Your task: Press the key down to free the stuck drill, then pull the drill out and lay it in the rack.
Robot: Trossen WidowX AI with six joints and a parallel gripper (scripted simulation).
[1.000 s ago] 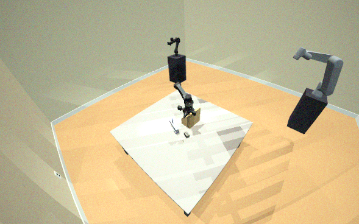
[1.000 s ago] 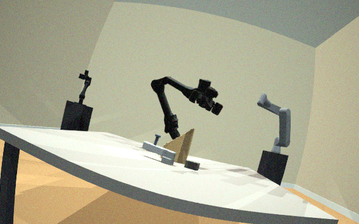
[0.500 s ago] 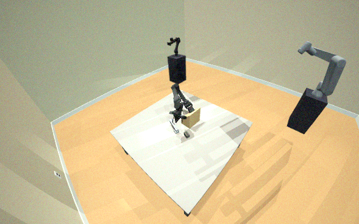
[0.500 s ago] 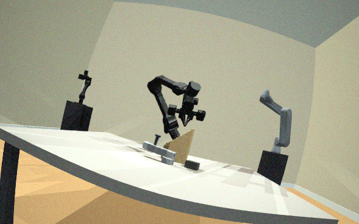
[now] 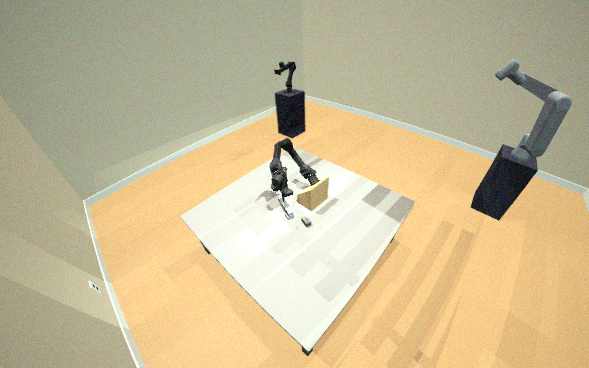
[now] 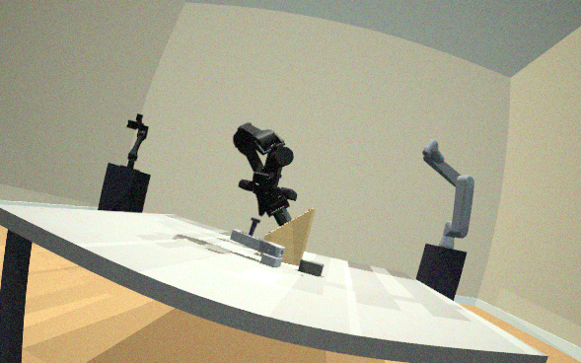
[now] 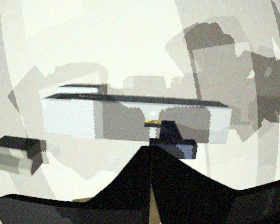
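The dark key lies 1 cm behind my gripper tip, 2 cm to the right of it and 5 cm below it. From my gripper tip the other things lie so: dark block: 1 cm behind, 20 cm to the left, 13 cm below; then drill: 1 cm ahead, 3 cm to the left, 9 cm below; then grey fixture block: 1 cm to the left, 10 cm below.
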